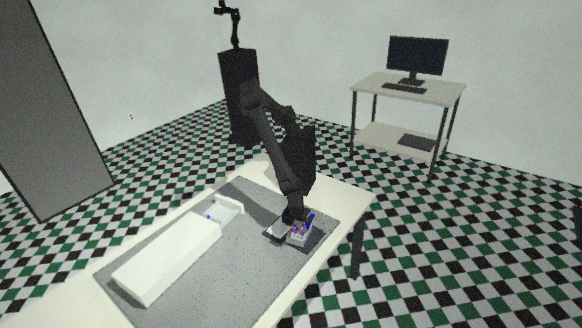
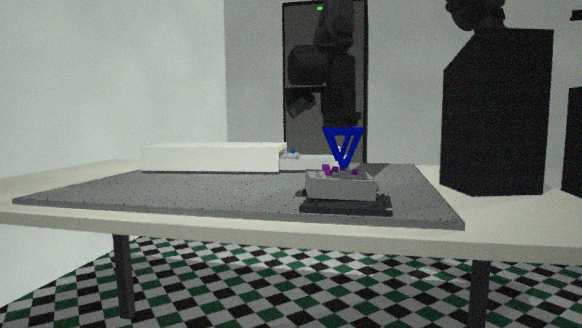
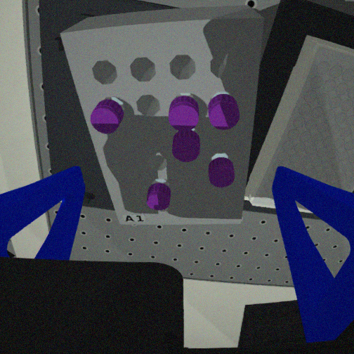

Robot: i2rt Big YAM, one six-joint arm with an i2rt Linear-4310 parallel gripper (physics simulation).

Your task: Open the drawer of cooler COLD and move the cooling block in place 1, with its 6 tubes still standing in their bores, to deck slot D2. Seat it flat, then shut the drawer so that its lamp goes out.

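Pixels of known places: gripper, fingertip midpoint: (image 1: 298,226) (image 2: 341,163); arm's base, link origin: (image 1: 295,135) (image 2: 494,52).
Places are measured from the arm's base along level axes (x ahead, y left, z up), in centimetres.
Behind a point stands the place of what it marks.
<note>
The white cooler (image 1: 165,255) {z -24.2, x 82.2, y -14.0 cm} (image 2: 210,157) {z -27.4, x 77.1, y -6.3 cm} lies along the deck's far side. Its drawer (image 1: 230,204) {z -27.3, x 40.4, y -16.6 cm} (image 2: 315,161) {z -28.9, x 45.5, y -11.4 cm} stands open; a small yellow lamp (image 2: 281,148) {z -25.3, x 56.7, y -14.7 cm} shows at the cooler's end. The grey cooling block (image 1: 298,241) {z -27.4, x 42.3, y 28.9 cm} (image 2: 340,187) {z -28.6, x 36.2, y 29.8 cm} (image 3: 165,86) rests on a dark slot plate (image 2: 345,207) {z -31.4, x 35.1, y 33.8 cm} (image 3: 57,130); whether it is fully seated I cannot tell. Several purple-capped tubes (image 2: 326,170) {z -25.5, x 38.8, y 29.3 cm} (image 3: 186,145) stand in its bores. My gripper (image 1: 298,220) {z -24.8, x 36.3, y 25.2 cm} (image 2: 343,165) {z -24.8, x 36.3, y 25.2 cm} (image 3: 178,176) is open and empty, low over the block, with its blue fingers toward opposite sides.
A pale, shallow rectangular plate (image 1: 279,229) {z -30.0, x 39.0, y 15.3 cm} (image 3: 310,125) sits in a dark holder right beside the block, near one finger. A small blue item (image 1: 208,217) {z -26.6, x 54.2, y -18.5 cm} (image 2: 293,151) {z -26.5, x 53.5, y -18.4 cm} shows in the open drawer near the cooler body. The perforated deck (image 1: 240,270) {z -32.5, x 65.9, y 13.8 cm} (image 2: 225,192) {z -32.7, x 63.1, y 18.6 cm} lies on the table.
</note>
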